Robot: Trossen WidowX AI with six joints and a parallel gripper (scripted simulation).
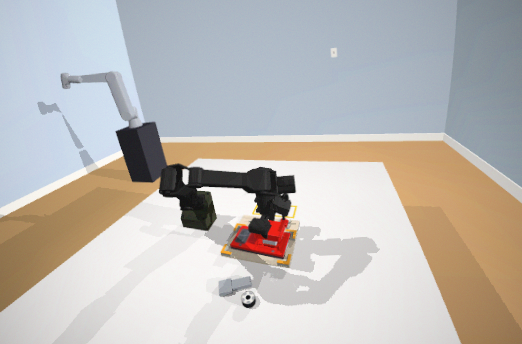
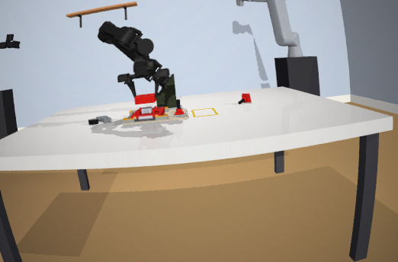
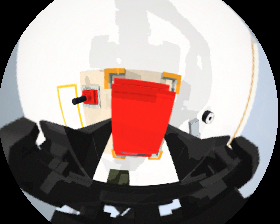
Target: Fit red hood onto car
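Now: the grey engine block 5 cm below my gripper tip. Round my gripper tip: red hood 1 cm above; small wheel 21 cm to the right, 6 cm below, 3 cm behind.
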